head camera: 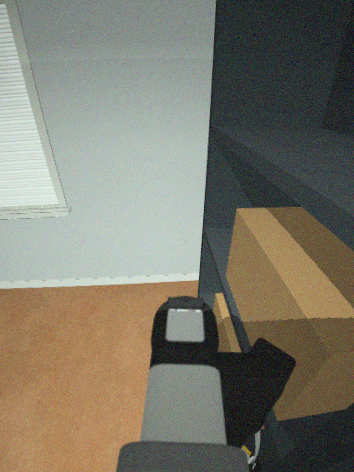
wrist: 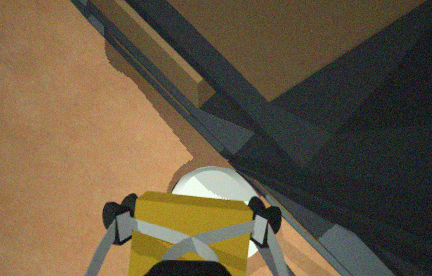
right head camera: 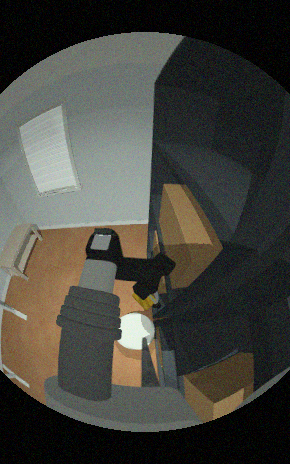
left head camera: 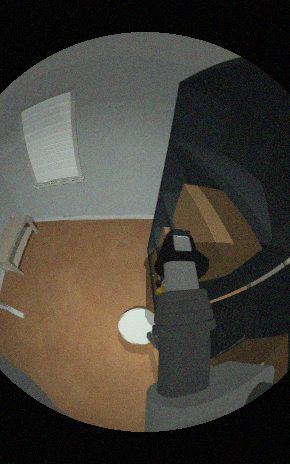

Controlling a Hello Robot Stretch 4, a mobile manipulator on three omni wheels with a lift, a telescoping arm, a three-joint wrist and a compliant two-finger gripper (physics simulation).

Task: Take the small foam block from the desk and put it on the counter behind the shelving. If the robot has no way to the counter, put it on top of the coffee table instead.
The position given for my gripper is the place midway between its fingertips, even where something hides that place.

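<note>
My gripper appears at (wrist: 193, 211). A window with blinds is visible at (left head camera: 47, 124) and at (right head camera: 43, 135). A dark shelving is seen at (head camera: 273, 141), (wrist: 338, 151), (right head camera: 213, 129) and (left head camera: 222, 136).
</note>
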